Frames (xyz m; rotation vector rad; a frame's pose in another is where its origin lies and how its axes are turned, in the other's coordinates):
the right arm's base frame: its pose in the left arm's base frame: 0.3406 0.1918 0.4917 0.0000 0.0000 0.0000
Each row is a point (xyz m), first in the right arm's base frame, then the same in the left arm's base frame.
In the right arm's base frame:
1: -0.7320 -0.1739 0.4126
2: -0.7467 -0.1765 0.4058
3: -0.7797 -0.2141 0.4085
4: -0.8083 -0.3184 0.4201
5: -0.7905 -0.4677 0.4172
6: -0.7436 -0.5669 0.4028
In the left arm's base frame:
1: -0.3914 0.0179 0.9043
2: -0.4061 0.0153 0.8975
3: -0.4391 -0.0223 0.9002
4: -0.4677 -0.1266 0.9118
5: -0.4499 -0.2759 0.9089
6: -0.4030 -0.3751 0.8945

